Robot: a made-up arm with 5 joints. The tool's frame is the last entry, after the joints.
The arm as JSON. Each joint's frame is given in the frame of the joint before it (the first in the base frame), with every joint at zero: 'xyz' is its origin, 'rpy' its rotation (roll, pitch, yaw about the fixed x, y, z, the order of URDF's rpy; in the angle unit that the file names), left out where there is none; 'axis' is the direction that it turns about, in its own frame. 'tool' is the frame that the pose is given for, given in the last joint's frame.
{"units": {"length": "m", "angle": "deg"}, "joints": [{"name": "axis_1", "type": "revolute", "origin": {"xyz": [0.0, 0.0, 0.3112]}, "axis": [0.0, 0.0, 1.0]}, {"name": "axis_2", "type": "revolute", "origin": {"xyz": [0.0, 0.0, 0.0], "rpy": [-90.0, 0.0, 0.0]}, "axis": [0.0, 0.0, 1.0]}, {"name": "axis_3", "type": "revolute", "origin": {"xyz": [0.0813, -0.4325, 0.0]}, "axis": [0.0, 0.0, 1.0]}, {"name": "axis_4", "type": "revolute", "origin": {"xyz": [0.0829, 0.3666, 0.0]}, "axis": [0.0, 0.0, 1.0]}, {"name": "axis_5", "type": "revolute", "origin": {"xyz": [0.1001, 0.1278, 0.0], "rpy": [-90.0, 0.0, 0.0]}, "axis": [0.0, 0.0, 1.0]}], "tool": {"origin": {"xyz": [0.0, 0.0, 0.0]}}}
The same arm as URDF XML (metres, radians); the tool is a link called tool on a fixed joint. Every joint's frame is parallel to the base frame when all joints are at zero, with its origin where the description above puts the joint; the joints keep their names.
<robot name="arm">
<joint name="axis_1" type="continuous"><parent link="base"/><child link="link1"/><origin xyz="0.0000 0.0000 0.3112" rpy="0.0000 0.0000 0.0000"/><axis xyz="0 0 1"/></joint>
<joint name="axis_2" type="continuous"><parent link="link1"/><child link="link2"/><origin xyz="0.0000 0.0000 0.0000" rpy="0.0000 0.0000 0.0000"/><axis xyz="0 1 0"/></joint>
<joint name="axis_3" type="continuous"><parent link="link2"/><child link="link3"/><origin xyz="0.0813 0.0000 0.4325" rpy="0.0000 0.0000 0.0000"/><axis xyz="0 1 0"/></joint>
<joint name="axis_4" type="continuous"><parent link="link3"/><child link="link4"/><origin xyz="0.0829 0.0000 -0.3666" rpy="0.0000 0.0000 0.0000"/><axis xyz="0 1 0"/></joint>
<joint name="axis_5" type="continuous"><parent link="link4"/><child link="link5"/><origin xyz="0.1001 0.0000 -0.1278" rpy="0.0000 0.0000 0.0000"/><axis xyz="0 0 -1"/></joint>
<joint name="tool_joint" type="fixed"><parent link="link5"/><child link="tool"/><origin xyz="0.0000 0.0000 0.0000" rpy="3.1416 0.0000 0.0000"/></joint>
<link name="base"/>
<link name="link1"/>
<link name="link2"/>
<link name="link3"/>
<link name="link4"/>
<link name="link5"/>
<link name="tool"/>
</robot>

